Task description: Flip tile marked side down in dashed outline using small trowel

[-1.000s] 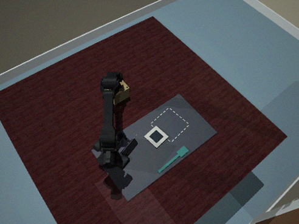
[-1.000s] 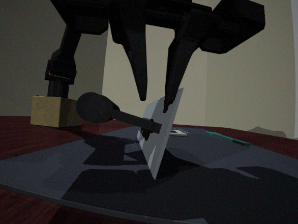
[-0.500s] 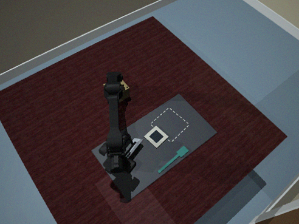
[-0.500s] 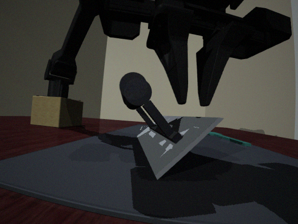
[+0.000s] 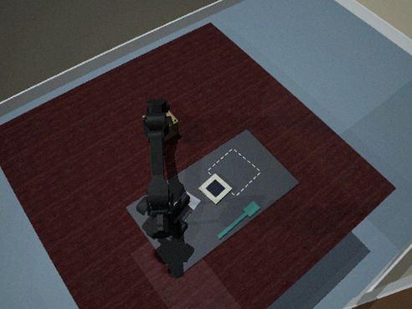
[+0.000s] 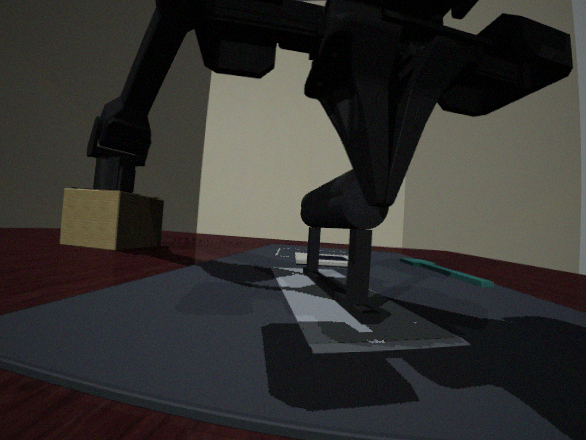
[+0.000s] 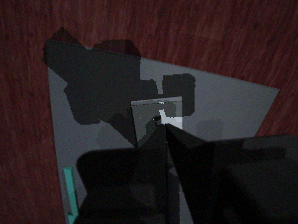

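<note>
My gripper tip is now 6 cm to the right of the trowel, 3 cm past it and 3 cm above it. Also, from my gripper tip: grey mat (25 cm to the left, 8 cm below, 5 cm behind); tile (26 cm to the left, 7 cm behind, 6 cm below); teal flat tool (30 cm to the left, 9 cm ahead, 6 cm below).
</note>
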